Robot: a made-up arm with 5 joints. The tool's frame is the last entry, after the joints. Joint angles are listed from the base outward. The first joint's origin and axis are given. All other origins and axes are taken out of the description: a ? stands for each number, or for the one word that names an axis. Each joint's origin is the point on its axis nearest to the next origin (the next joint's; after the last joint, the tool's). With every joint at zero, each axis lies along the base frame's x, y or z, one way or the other. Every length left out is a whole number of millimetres.
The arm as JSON. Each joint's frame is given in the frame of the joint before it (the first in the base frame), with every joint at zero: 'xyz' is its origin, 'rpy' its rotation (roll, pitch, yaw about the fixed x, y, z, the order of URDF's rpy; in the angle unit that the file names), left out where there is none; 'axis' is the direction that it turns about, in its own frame. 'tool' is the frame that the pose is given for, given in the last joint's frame.
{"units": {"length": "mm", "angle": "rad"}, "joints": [
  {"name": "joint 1", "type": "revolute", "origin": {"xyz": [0.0, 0.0, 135.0]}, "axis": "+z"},
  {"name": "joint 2", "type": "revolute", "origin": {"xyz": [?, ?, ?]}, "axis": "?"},
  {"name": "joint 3", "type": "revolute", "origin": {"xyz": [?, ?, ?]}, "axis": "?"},
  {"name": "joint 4", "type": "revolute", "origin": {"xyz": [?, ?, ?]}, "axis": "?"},
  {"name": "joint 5", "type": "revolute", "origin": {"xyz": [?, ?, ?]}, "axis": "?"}
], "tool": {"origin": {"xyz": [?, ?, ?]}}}
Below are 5 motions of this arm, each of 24 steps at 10 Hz.
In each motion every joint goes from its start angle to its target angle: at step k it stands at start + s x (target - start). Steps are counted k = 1, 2, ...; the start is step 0. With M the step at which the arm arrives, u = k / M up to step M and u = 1 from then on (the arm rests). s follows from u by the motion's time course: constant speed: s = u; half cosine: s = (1 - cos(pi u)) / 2; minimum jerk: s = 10 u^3 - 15 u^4 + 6 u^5.
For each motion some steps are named. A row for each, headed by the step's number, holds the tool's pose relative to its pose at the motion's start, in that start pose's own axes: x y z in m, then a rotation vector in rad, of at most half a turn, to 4 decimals.
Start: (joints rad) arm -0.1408 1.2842 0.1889 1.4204 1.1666
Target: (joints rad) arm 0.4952 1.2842 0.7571 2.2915 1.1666
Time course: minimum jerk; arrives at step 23
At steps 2, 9, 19, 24:
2: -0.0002 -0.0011 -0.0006 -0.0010 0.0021 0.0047
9: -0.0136 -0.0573 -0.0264 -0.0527 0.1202 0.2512
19: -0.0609 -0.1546 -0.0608 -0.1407 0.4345 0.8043
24: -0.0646 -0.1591 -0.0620 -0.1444 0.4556 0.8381

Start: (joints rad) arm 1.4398 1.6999 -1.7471 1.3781 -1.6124
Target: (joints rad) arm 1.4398 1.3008 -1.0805 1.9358 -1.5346
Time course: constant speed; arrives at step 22
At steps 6, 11, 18, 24:
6: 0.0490 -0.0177 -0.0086 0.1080 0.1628 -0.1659
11: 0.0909 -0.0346 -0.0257 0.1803 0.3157 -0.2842
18: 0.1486 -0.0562 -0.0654 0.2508 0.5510 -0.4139
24: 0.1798 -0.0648 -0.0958 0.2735 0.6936 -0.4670

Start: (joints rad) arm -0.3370 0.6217 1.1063 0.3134 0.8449
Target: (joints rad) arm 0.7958 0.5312 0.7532 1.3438 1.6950
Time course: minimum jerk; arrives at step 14
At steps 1, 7, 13, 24:
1: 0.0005 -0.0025 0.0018 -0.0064 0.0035 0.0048
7: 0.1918 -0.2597 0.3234 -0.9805 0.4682 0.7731
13: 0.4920 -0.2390 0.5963 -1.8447 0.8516 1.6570
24: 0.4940 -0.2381 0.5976 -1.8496 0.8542 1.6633

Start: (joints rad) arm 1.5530 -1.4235 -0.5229 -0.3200 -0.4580
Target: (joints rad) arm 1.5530 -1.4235 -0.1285 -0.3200 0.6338
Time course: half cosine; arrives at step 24
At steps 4, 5, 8, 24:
4: -0.0021 -0.0070 -0.0046 -0.0481 -0.0034 -0.0076
5: -0.0033 -0.0108 -0.0072 -0.0741 -0.0050 -0.0118
8: -0.0082 -0.0254 -0.0175 -0.1793 -0.0098 -0.0295
24: -0.0369 -0.0854 -0.0735 -0.7160 0.0111 -0.1255

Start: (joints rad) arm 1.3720 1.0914 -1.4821 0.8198 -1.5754
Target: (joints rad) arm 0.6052 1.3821 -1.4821 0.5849 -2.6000
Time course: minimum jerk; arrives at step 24
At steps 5, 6, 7, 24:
5: -0.0044 0.0088 0.0036 0.0843 0.0431 -0.0105
6: -0.0068 0.0141 0.0061 0.1357 0.0690 -0.0178
7: -0.0094 0.0205 0.0095 0.2003 0.1009 -0.0280
24: 0.0036 0.0947 0.0993 1.3740 0.5923 -0.4019

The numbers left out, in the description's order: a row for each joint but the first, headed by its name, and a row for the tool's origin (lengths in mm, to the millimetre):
joint 2: xyz -180.0 -121.0 0.0, axis +y
joint 3: xyz -280.0 0.0 -64.0, axis +x
joint 4: xyz 0.0 -265.0 30.0, axis +y
joint 5: xyz -55.0 0.0 92.0, axis -x
tool: xyz 0.0 -4.0 -37.0

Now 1 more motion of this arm.
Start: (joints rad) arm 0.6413 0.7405 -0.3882 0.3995 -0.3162
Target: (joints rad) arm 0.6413 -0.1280 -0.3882 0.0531 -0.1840
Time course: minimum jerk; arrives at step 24
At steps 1, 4, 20, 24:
1: 0.0000 0.0000 -0.0002 0.0000 -0.0008 0.0000
4: -0.0007 0.0001 -0.0110 -0.0002 -0.0422 0.0024
20: 0.1085 0.0185 -0.2752 -0.0381 -1.1504 -0.0305
24: 0.1171 0.0197 -0.2829 -0.0402 -1.1927 -0.0355

